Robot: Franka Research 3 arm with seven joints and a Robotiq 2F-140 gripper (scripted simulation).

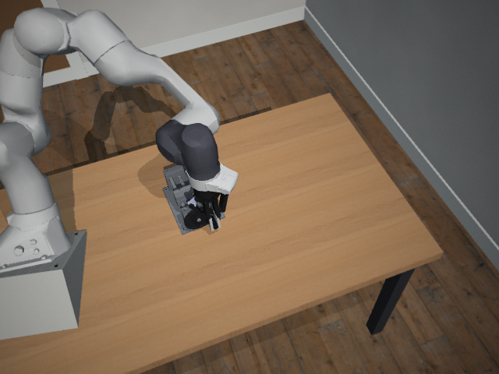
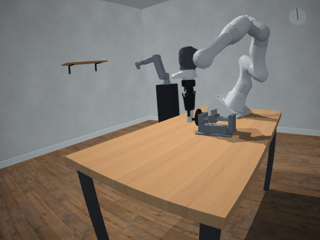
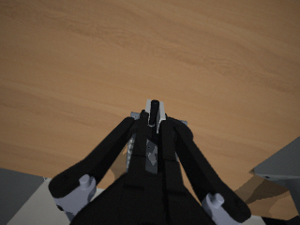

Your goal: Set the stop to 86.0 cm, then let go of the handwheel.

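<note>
Now: the sliding stop block 2 cm behind my hand and 13 cm to the left of it. The rest, counted from my hand: black handwheel: 1 cm behind, 2 cm to the left, 2 cm below.
</note>
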